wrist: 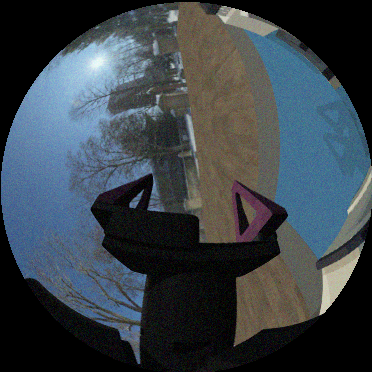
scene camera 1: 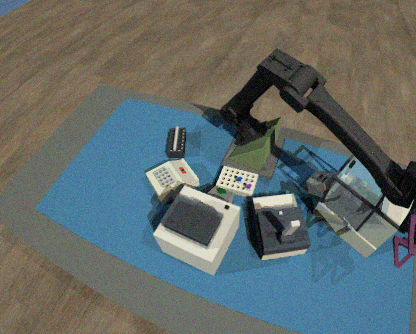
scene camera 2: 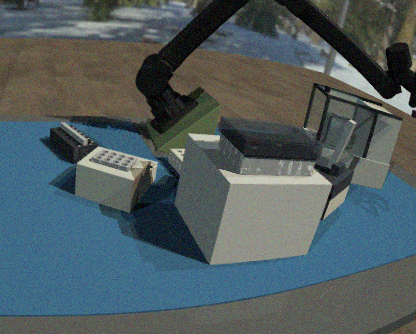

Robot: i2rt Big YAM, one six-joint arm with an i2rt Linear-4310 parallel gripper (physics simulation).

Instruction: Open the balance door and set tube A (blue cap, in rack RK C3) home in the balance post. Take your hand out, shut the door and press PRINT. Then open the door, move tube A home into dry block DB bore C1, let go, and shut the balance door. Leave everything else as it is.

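Frame: origin at the arm's base, x ahead, y left, z up, level; metres.
Where they show: gripper, between the fingertips: [wrist: 193, 180] [scene camera 1: 403, 261]; arm's base, origin of its link: [scene camera 1: 254, 134] [scene camera 2: 174, 115].
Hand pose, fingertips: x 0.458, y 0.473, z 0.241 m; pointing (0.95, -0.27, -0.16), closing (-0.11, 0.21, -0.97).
Each offset is from my fingertips to the top centre of the thing. "spot": to the spot under its first point.
My gripper [scene camera 1: 403, 245] [wrist: 193, 180] is open and empty, its magenta fingers wide apart. It is at the right edge in scene view 1, beside the balance, and points outward over the table edge in the wrist view. The glass-walled balance @(spot: dx -0.138, dy +0.003, dz -0.230 m) [scene camera 1: 367, 245] [scene camera 2: 372, 172] is on the right; its door's position is unclear. Tube A's blue cap @(dx -0.246, dy -0.462, dz -0.241 m) [scene camera 1: 239, 179] is in the white rack @(dx -0.255, dy -0.472, dz -0.265 m) [scene camera 1: 240, 192], with a purple cap @(dx -0.229, dy -0.423, dz -0.241 m) [scene camera 1: 248, 186] near it. A white device with a perforated block, apparently the dry block @(dx -0.175, dy -0.684, dz -0.225 m) [scene camera 1: 175, 168] [scene camera 2: 102, 182], is to the left. The PRINT button cannot be made out.
A large white box with a dark lid @(dx -0.057, dy -0.502, dz -0.105 m) [scene camera 1: 192, 220] [scene camera 2: 275, 215] stands in front of the rack. A dark device @(spot: dx -0.057, dy -0.271, dz -0.201 m) [scene camera 1: 280, 240] stands between it and the balance. A black strip rack @(dx -0.347, dy -0.756, dz -0.247 m) [scene camera 1: 171, 145] [scene camera 2: 65, 145] is at the far left. A green cap @(dx -0.172, dy -0.495, dz -0.220 m) [scene camera 1: 221, 191] is beside the rack.
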